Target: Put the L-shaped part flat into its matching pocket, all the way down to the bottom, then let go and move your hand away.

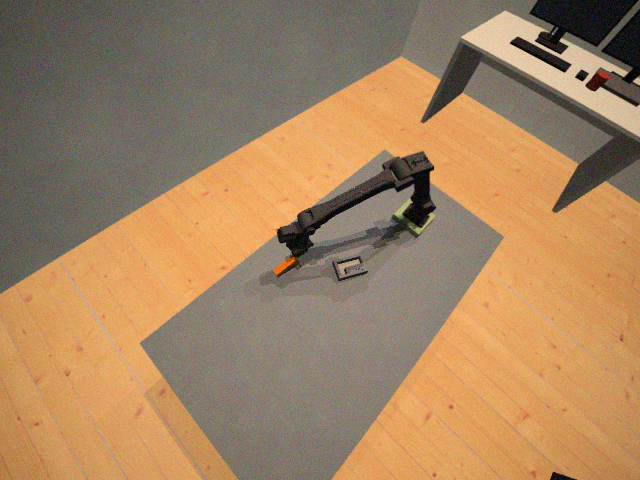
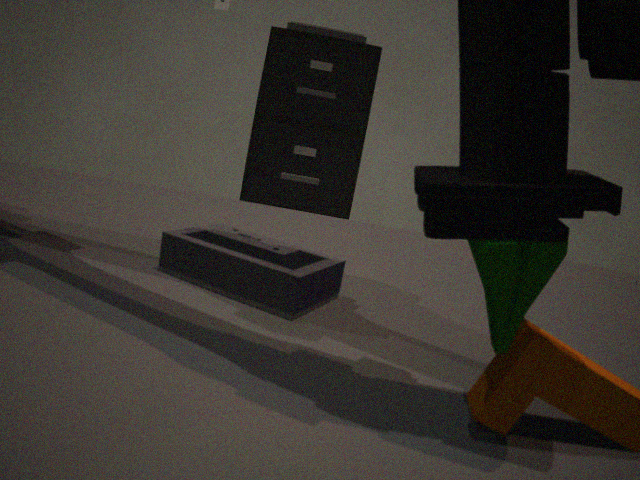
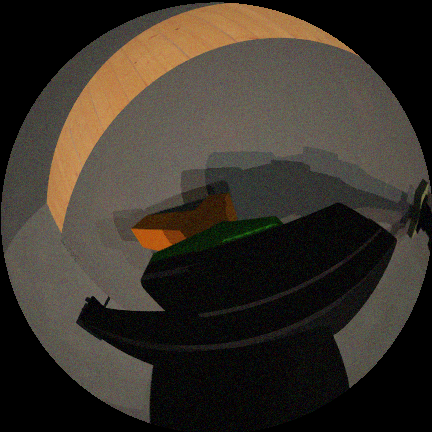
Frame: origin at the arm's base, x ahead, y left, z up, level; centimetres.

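Where they show: gripper, between the fingertips: (image 1: 296, 257) (image 2: 498, 349) (image 3: 223, 228); arm's base, origin of its link: (image 1: 415, 216).
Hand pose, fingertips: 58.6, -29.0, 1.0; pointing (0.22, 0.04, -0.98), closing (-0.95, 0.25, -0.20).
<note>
Things, the pixels of their top centre, and the offset from my fingertips, as dx, dy, dz. Level surfaces: height alone.
- orange L-shaped part, centre of its top: (image 2: 591, 337) (image 3: 160, 252) (image 1: 286, 262) +5.4, -1.2, +1.7
- grey mat, height of its surface: dz -4.7
- dark pocket tray, centre of its top: (image 2: 254, 245) (image 1: 350, 265) -13.9, +20.4, -1.0
The orange L-shaped part (image 1: 283, 266) (image 2: 552, 385) (image 3: 189, 219) rests on the grey mat (image 1: 310, 371), with one leg tilted up a little. My gripper (image 1: 294, 253) (image 2: 502, 341) (image 3: 223, 228) is shut, its green fingers pressed together into one wedge. The wedge's tip touches the top of the part near its corner, with nothing between the fingers. The dark pocket tray (image 1: 337, 270) (image 2: 248, 278) sits on the mat to the right of the part, apart from it, and its pocket looks empty.
The arm's base stands on a light green plate (image 1: 419, 226) at the far edge of the mat. Wooden floor (image 1: 516, 335) surrounds the mat. A desk (image 1: 542, 77) with monitors stands at the far right. A dark filing cabinet (image 2: 310, 118) stands behind the tray.
</note>
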